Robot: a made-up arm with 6 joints.
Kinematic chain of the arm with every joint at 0, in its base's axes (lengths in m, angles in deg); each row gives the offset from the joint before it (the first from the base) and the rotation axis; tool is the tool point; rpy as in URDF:
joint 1: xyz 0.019 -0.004 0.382 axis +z
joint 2: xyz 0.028 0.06 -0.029 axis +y
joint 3: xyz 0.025 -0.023 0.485 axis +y
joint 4: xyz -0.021 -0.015 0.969 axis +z
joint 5: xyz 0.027 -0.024 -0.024 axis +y
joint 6: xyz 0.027 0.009 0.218 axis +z
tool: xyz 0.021 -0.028 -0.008 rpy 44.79 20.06 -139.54
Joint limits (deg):
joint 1: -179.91..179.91
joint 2: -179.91..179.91
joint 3: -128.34..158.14
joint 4: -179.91..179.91
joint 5: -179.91..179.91
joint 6: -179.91..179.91
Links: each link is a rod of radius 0.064 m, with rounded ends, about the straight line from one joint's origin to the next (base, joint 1, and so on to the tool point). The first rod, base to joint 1, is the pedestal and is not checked.
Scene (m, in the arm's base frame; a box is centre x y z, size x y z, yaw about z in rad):
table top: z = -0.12
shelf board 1: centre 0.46 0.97 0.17 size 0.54 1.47 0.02 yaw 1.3
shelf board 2: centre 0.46 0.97 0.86 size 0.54 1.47 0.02 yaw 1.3
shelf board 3: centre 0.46 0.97 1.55 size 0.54 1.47 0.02 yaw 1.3
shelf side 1: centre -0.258 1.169 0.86 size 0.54 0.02 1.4 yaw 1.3
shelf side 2: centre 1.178 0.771 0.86 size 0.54 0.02 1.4 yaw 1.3
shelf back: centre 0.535 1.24 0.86 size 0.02 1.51 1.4 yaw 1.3
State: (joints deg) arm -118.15 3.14 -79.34 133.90 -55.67 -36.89
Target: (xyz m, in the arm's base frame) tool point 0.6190 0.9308 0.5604
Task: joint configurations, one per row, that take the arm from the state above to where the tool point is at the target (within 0.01 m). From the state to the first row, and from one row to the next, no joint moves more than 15 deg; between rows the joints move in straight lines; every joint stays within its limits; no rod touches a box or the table.
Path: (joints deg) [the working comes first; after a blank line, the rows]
Joints at the target: -124.50 -12.06 -97.69 133.66 -53.83 -36.65
Straight joint move there: touches shelf board 2.

1: -121.42 13.80 -88.20 134.10 -61.77 -38.02
2: -124.70 24.47 -97.07 134.29 -67.86 -39.14
3: -127.97 35.13 -105.93 134.49 -73.96 -40.27
4: -132.15 29.81 -111.54 130.60 -88.04 -42.75
5: -136.33 24.49 -117.14 126.70 -102.12 -45.23
6: -140.51 19.17 -122.74 122.81 -116.21 -47.71
7: -144.69 13.85 -128.34 118.92 -130.29 -50.18
8: -141.33 9.53 -123.23 121.37 -117.55 -47.93
9: -137.96 5.21 -118.12 123.83 -104.80 -45.67
10: -134.60 0.89 -113.01 126.29 -92.06 -43.42
11: -131.23 -3.43 -107.90 128.75 -79.31 -41.16
12: -127.87 -7.74 -102.80 131.21 -66.57 -38.91
13: -124.50 -12.06 -97.69 133.66 -53.83 -36.65

